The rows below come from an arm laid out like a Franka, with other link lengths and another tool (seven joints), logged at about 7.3 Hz.
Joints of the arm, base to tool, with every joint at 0 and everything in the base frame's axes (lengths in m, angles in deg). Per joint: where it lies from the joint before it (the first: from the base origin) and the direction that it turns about. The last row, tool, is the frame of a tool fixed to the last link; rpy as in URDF.
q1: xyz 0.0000 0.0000 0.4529 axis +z
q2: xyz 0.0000 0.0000 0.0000 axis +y
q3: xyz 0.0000 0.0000 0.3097 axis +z
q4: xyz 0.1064 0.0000 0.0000 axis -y
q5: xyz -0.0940 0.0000 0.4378 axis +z
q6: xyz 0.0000 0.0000 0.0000 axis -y
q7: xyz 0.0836 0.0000 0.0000 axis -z
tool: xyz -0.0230 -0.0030 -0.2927 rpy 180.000 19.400 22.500
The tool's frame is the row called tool.
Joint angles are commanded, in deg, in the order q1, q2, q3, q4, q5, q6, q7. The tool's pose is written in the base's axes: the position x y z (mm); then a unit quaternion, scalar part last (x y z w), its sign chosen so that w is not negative. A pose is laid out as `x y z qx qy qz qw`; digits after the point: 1 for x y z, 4 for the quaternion.
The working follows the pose.
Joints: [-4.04, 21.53, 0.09, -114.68, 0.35, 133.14, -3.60]
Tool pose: 626.8 -46.6 155.4 0.9632 0.1887 -0.1902 0.0228
Where each joint sits with the arm in this pose, in the base's axes (m; each line is computed from the numbers above, not from the rounded line before):
q1: 0.0000 0.0000 0.4529
q2: 0.0000 0.0000 0.4529
q3: 0.1134 -0.0080 0.7410
q4: 0.2121 -0.0148 0.7019
q5: 0.5821 -0.0403 0.4510
q6: 0.5821 -0.0403 0.4510
q7: 0.6653 -0.0464 0.4465
the tool: 0.6268 -0.0466 0.1554

